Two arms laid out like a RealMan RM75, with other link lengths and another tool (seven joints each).
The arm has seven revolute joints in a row. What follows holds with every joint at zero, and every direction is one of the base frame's. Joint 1 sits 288.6 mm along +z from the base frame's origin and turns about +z. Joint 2 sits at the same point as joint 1 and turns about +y. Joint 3 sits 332.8 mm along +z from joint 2 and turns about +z. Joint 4 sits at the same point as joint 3 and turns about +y. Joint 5 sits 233.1 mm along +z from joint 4 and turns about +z. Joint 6 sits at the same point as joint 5 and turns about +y. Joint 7 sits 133.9 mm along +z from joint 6 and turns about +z. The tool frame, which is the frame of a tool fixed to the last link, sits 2 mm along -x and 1 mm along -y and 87 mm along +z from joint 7; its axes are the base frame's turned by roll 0, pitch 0.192 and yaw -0.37 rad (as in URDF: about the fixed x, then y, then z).
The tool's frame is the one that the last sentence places.
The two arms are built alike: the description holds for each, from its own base.
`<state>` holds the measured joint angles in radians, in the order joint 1, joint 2, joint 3, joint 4, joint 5, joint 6, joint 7, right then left.
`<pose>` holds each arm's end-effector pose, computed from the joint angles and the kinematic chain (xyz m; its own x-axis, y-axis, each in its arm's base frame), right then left.
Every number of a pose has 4 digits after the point.
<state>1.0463 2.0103 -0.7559 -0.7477 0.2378 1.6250 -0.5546 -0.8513 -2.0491 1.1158 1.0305 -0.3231 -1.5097 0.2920</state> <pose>0.2530 0.5057 -0.0207 0.5920 -0.6678 0.4511 -0.5891 -0.7406 -0.3232 -0.2768 0.5010 -0.0201 0.2330 0.9102 0.3424 0.8326 -0.0048 -0.5539</pose>
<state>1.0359 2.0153 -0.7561 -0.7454 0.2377 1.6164 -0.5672 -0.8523 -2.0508 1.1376 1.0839 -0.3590 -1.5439 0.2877</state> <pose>0.2579 0.5032 -0.0238 0.5947 -0.6642 0.4530 -0.5871 -0.7437 -0.3197 -0.2584 0.4996 -0.0203 0.2578 0.9066 0.3340 0.8431 -0.0422 -0.5362</pose>
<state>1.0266 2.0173 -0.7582 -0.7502 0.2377 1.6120 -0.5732 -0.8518 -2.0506 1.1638 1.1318 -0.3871 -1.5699 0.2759</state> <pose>0.2617 0.5021 -0.0239 0.5950 -0.6642 0.4525 -0.5851 -0.7440 -0.3227 -0.2432 0.4980 -0.0200 0.2811 0.9018 0.3283 0.8472 -0.0724 -0.5264</pose>
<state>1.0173 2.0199 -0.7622 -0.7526 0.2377 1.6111 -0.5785 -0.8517 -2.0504 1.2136 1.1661 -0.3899 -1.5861 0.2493</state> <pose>0.2657 0.4995 -0.0250 0.5933 -0.6631 0.4564 -0.5850 -0.7447 -0.3213 -0.2345 0.4952 -0.0219 0.3074 0.8990 0.3119 0.8323 -0.0951 -0.5461</pose>
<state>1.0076 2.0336 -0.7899 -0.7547 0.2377 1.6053 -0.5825 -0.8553 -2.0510 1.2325 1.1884 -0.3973 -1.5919 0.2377</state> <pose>0.2686 0.4939 -0.0331 0.5929 -0.6480 0.4781 -0.5728 -0.7567 -0.3151 -0.2259 0.4954 -0.0226 0.3248 0.8932 0.3109 0.8296 -0.1111 -0.5472</pose>
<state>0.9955 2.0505 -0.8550 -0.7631 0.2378 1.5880 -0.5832 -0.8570 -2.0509 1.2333 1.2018 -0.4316 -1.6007 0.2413</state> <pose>0.2720 0.4893 -0.0428 0.5921 -0.6173 0.5181 -0.5354 -0.7818 -0.3196 -0.2164 0.4935 -0.0251 0.3290 0.8927 0.3079 0.8436 -0.1313 -0.5207</pose>
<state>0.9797 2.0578 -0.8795 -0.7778 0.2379 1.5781 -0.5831 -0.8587 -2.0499 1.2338 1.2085 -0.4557 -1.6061 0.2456</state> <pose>0.2766 0.4873 -0.0449 0.5903 -0.6120 0.5263 -0.5224 -0.7867 -0.3289 -0.2103 0.4923 -0.0266 0.3328 0.8925 0.3044 0.8521 -0.1463 -0.5025</pose>
